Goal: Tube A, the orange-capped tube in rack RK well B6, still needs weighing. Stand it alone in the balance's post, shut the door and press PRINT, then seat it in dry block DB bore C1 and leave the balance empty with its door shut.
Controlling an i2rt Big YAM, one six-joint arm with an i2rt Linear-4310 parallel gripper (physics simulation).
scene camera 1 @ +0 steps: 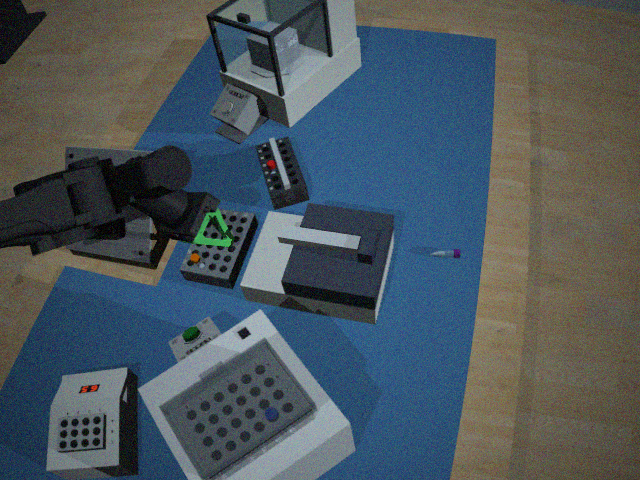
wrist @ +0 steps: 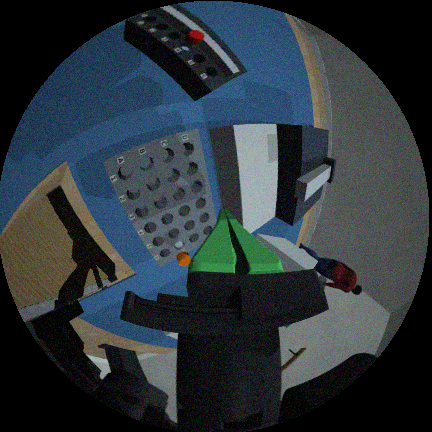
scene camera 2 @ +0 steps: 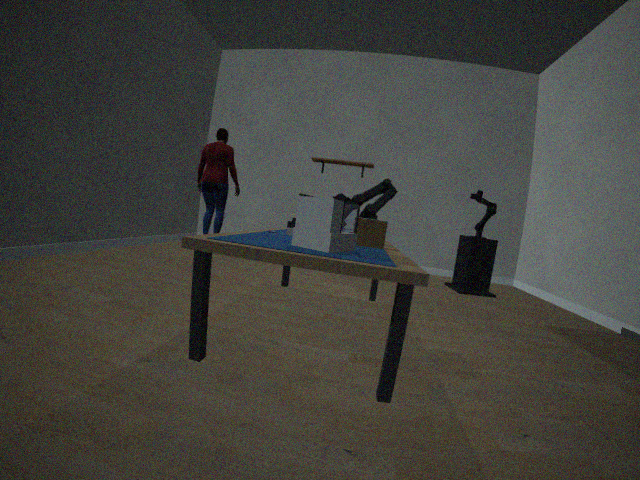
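Seen in the pictures: gripper, between the fingertips: (scene camera 1: 232, 243) (wrist: 222, 213); arm's base, origin of its link: (scene camera 2: 370, 230).
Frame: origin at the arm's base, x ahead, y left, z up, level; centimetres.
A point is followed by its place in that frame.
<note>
The orange-capped tube (scene camera 1: 194, 257) @(x 18.3, y -7.0, z -3.4 cm) (wrist: 183, 258) @(x 18.4, y -6.4, z -3.4 cm) stands in the grey rack (scene camera 1: 206, 279) @(x 19.6, y -8.5, z -7.3 cm) (wrist: 112, 165) @(x 17.1, y 3.9, z -5.8 cm), near its corner; a small pale spot shows next to it. My gripper (scene camera 1: 231, 240) @(x 23.8, y -4.0, z -3.3 cm) (wrist: 222, 213) @(x 23.8, y -4.0, z -3.3 cm) is shut and empty, its green fingertips together above the rack, beside the orange cap and apart from it. The balance (scene camera 1: 323, 90) @(x 31.2, y 37.0, z -6.9 cm) (scene camera 2: 312, 222) @(x 29.9, y 52.8, z 1.6 cm) stands at the top of scene camera 1's view, with a glass enclosure and dark edges; its door's state is unclear. A grey console (scene camera 1: 235, 108) @(x 16.5, y 25.8, z -2.3 cm) stands beside it. The white block with a red display (scene camera 1: 124, 397) @(x 13.5, y -30.1, z -5.1 cm) and small bores, likely the dry block, is at bottom left.
A white-and-dark machine with a handle (scene camera 1: 263, 253) @(x 28.7, y -4.7, z -4.3 cm) (wrist: 257, 175) @(x 30.0, y -2.9, z -4.3 cm) stands beside the rack. A dark rack (scene camera 1: 290, 198) @(x 29.9, y 8.4, z -7.1 cm) (wrist: 195, 92) @(x 26.8, y 7.8, z -7.5 cm) holds a red cap. A large white device (scene camera 1: 330, 428) @(x 43.8, y -32.2, z 4.7 cm) with wells holds a blue cap. A purple-capped tube (scene camera 1: 447, 253) @(x 56.2, y 0.0, z -7.8 cm) lies on the mat.
</note>
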